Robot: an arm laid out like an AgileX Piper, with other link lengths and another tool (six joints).
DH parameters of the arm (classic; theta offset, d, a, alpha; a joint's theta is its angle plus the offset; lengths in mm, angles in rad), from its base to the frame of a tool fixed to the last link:
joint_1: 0 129.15 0 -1.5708
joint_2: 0.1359 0 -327.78 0
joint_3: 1.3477 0 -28.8 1.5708
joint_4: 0 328.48 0 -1.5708
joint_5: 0 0 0 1.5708
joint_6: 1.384 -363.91 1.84 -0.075
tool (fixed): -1.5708 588.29 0 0
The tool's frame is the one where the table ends.
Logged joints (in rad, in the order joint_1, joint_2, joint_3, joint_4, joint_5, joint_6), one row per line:
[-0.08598, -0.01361, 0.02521, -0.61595, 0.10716, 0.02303]
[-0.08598, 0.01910, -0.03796, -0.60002, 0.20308, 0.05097]
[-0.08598, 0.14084, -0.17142, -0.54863, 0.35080, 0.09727]
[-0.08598, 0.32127, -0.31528, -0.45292, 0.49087, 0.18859]
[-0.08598, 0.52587, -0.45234, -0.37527, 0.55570, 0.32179]
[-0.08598, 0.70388, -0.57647, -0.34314, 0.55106, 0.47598]
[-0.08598, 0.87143, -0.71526, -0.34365, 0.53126, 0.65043]
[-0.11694, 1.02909, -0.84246, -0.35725, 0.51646, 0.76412]
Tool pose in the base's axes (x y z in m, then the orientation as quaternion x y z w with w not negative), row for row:
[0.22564, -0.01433, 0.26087, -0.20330, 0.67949, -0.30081, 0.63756]
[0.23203, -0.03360, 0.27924, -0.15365, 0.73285, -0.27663, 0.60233]
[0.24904, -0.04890, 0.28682, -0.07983, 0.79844, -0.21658, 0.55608]
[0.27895, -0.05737, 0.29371, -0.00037, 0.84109, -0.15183, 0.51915]
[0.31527, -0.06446, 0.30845, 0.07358, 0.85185, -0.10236, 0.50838]
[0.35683, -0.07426, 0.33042, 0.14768, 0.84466, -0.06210, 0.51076]
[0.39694, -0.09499, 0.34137, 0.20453, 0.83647, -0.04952, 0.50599]
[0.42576, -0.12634, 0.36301, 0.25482, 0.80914, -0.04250, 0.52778]
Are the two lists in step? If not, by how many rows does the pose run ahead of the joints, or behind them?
The pose runs 1 row ahead of the joints: the pose in row i belongs to the joints in row i + 1.
